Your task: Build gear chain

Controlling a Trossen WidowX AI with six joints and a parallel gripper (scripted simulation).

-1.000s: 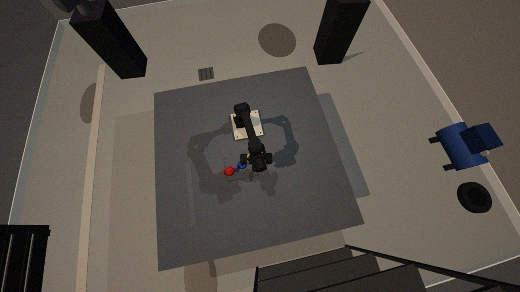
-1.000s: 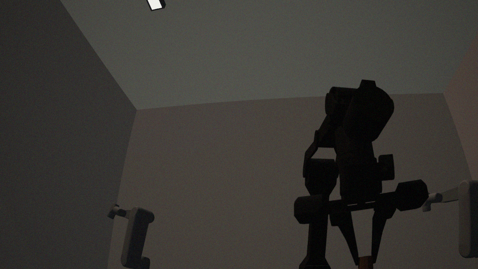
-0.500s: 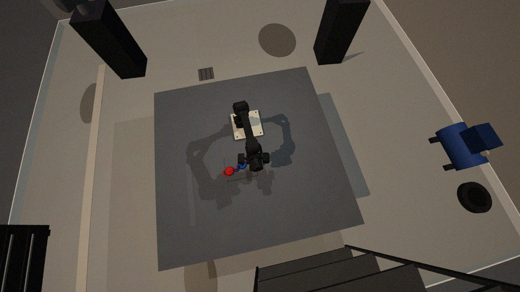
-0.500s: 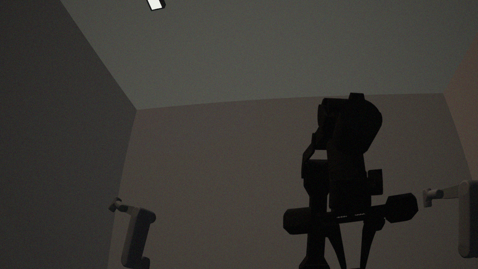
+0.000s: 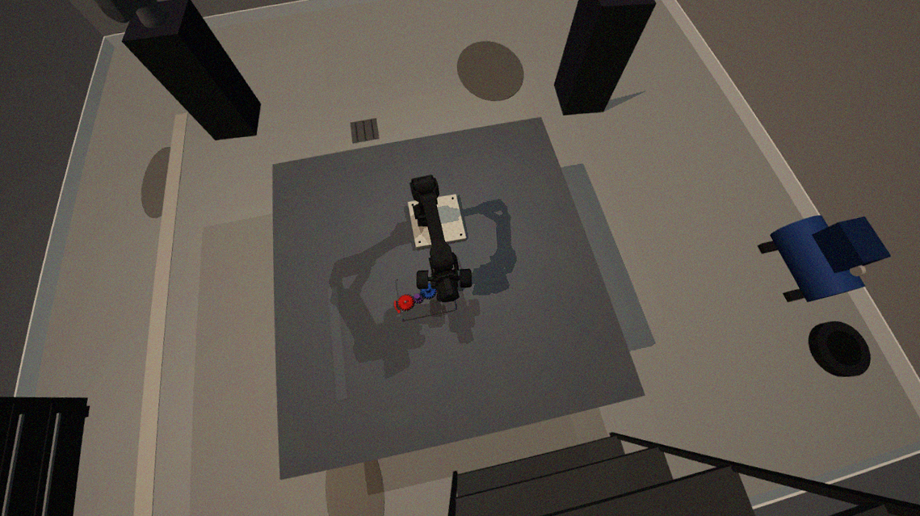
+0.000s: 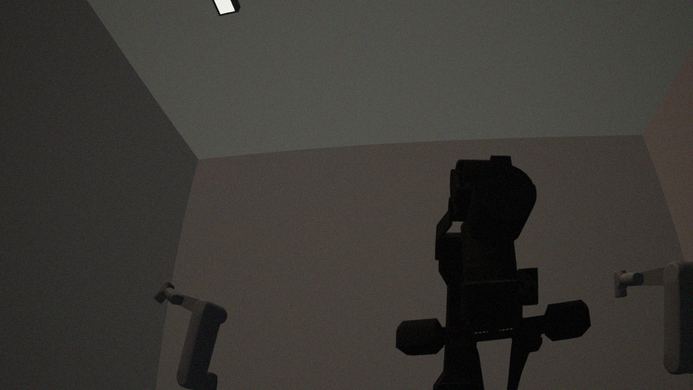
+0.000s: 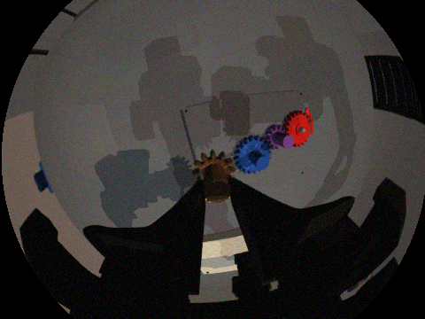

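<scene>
The blue gear is 20 mm behind my gripper tip, 70 mm to the right of it and 80 mm below it. Also, from my gripper tip: brown gear (10 mm below); then yellow gear (70 mm behind, 90 mm below); then purple gear (10 mm ahead, 110 mm to the right, 80 mm below).
</scene>
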